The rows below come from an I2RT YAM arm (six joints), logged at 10 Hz.
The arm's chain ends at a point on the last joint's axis. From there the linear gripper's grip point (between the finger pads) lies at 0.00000 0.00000 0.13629 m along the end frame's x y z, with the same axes.
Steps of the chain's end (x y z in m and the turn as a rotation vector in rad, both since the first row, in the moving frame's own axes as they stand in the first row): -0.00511 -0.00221 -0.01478 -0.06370 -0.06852 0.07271; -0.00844 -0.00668 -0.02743 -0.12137 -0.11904 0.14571; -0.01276 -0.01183 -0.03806 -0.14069 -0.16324 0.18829; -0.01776 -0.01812 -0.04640 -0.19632 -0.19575 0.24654; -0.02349 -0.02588 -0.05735 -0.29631 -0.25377 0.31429; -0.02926 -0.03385 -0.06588 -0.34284 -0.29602 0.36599; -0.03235 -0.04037 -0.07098 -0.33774 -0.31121 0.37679; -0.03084 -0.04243 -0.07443 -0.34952 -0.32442 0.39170; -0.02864 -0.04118 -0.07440 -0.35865 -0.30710 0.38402
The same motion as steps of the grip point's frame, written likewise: -0.01474 0.00611 -0.01538 -0.06370 -0.06852 0.07271; -0.02573 0.00855 -0.02939 -0.12137 -0.11904 0.14571; -0.03650 0.00500 -0.04120 -0.14069 -0.16324 0.18829; -0.04709 0.00478 -0.05158 -0.19632 -0.19575 0.24654; -0.06286 0.00751 -0.06751 -0.29631 -0.25377 0.31429; -0.07567 0.00310 -0.07947 -0.34284 -0.29602 0.36599; -0.08073 -0.00476 -0.08494 -0.33774 -0.31121 0.37679; -0.08134 -0.00615 -0.08944 -0.34952 -0.32442 0.39170; -0.07706 -0.00305 -0.08913 -0.35865 -0.30710 0.38402
